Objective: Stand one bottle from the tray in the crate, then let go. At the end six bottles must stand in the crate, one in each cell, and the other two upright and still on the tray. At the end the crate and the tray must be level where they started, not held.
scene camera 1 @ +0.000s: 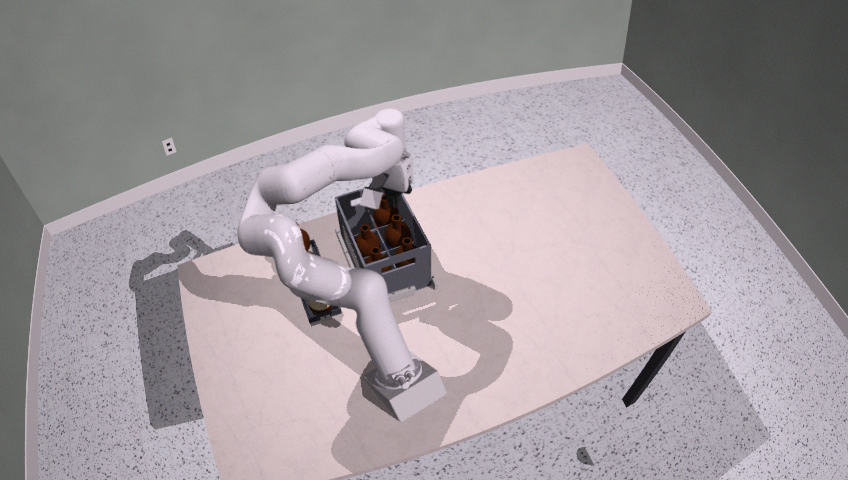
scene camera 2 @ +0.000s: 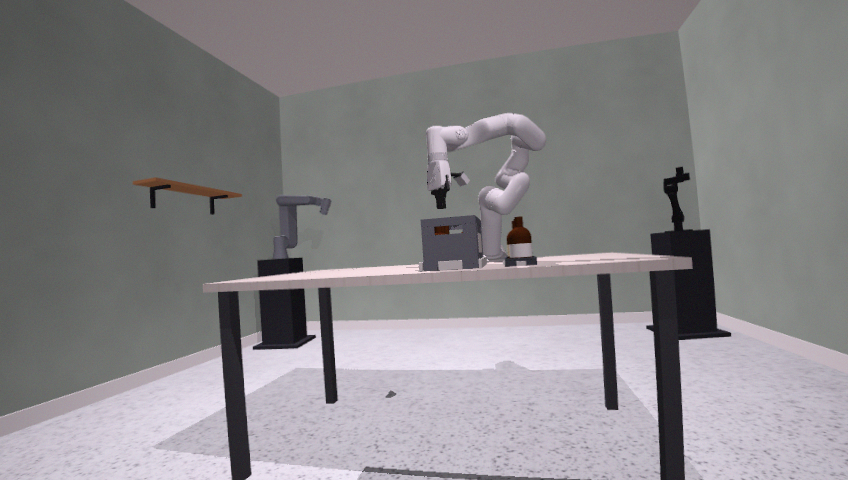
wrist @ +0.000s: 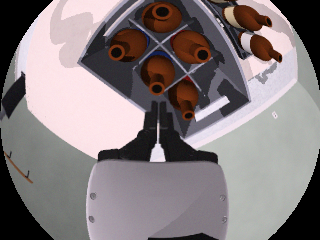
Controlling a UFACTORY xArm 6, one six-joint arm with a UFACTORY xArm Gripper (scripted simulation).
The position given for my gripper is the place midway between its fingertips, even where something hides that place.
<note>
I see my gripper (scene camera 1: 393, 203), a grey crate (scene camera 1: 418, 274), a bottle (scene camera 2: 520, 244), a bottle (wrist: 183, 96) and a bottle (wrist: 189, 46).
The grey crate is seen too in scene camera 2 (scene camera 2: 464, 246). My gripper shows as well in scene camera 2 (scene camera 2: 441, 208) and in the wrist view (wrist: 158, 110).
</note>
